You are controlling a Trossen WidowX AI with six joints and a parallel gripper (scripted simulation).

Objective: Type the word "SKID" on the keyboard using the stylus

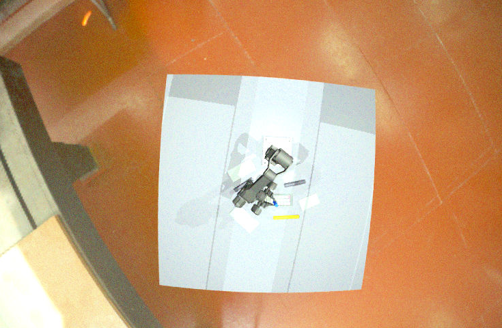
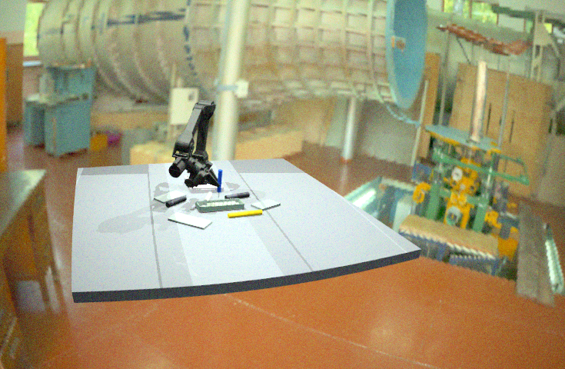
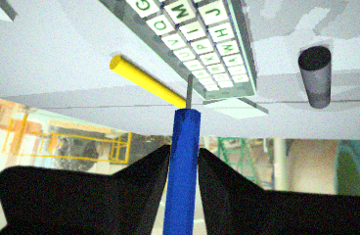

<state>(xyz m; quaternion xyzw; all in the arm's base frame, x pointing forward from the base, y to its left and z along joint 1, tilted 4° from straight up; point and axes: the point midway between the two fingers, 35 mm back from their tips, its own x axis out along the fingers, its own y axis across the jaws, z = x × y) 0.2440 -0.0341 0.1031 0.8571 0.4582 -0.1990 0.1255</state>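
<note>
Now: gripper tip 10 cm short of the yellow cylinder, 9 cm above it and 7 cm to the right of it. The rest, counted from my gripper tip: blue stylus 1 cm below; then white stick 11 cm behind, 9 cm below, 1 cm to the right; then card 21 cm to the left, 10 cm below, 2 cm ahead.
</note>
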